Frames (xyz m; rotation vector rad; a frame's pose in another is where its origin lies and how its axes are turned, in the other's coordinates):
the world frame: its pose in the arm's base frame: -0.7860 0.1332 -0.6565 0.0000 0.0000 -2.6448
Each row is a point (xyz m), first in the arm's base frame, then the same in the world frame.
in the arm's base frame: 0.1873 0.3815 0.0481
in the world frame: -0.9740 0.2456 0.7046
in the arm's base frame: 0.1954 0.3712 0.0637
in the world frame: -0.9762 0.2585 0.7202
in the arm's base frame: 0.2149 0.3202 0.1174
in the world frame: -0.9690 0.3126 0.7739
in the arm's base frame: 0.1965 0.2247 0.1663
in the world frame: -0.9073 0.3878 0.8228
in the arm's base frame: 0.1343 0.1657 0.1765
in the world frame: -0.8245 0.4101 0.8330
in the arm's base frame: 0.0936 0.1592 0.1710
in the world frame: -0.7857 0.3964 0.8275
